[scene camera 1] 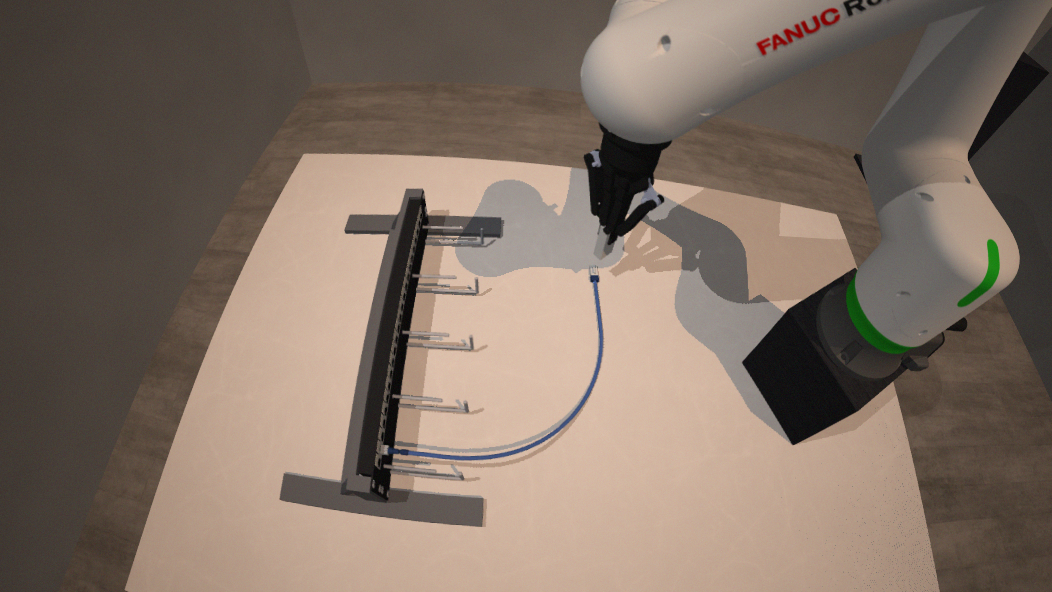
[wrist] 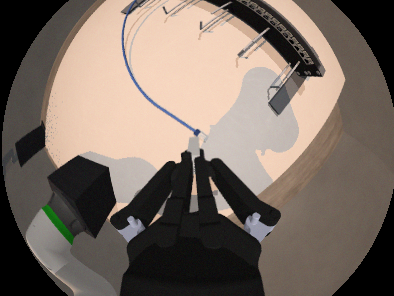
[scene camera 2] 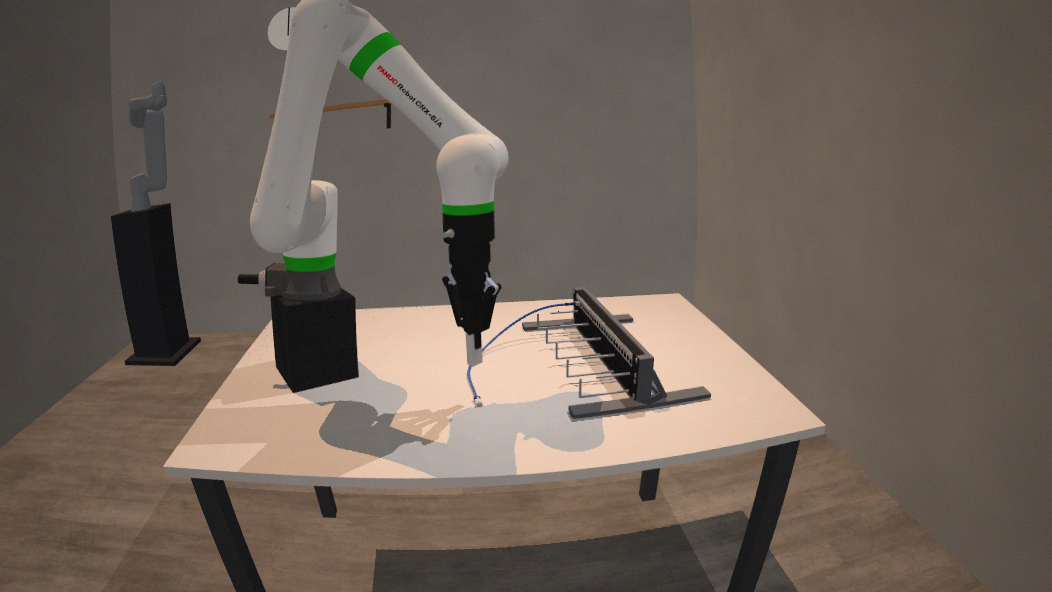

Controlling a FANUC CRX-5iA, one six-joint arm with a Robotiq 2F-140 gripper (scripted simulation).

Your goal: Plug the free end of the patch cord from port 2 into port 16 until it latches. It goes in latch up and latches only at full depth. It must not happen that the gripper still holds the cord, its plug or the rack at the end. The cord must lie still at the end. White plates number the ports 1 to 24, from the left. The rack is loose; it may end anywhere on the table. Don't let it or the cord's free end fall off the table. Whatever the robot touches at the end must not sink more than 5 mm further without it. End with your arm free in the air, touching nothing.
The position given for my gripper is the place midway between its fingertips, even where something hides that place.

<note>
In view: my gripper (scene camera 1: pixel 602 253).
My gripper also shows in the wrist view (wrist: pixel 194 144) and in scene camera 2 (scene camera 2: pixel 475 363).
</note>
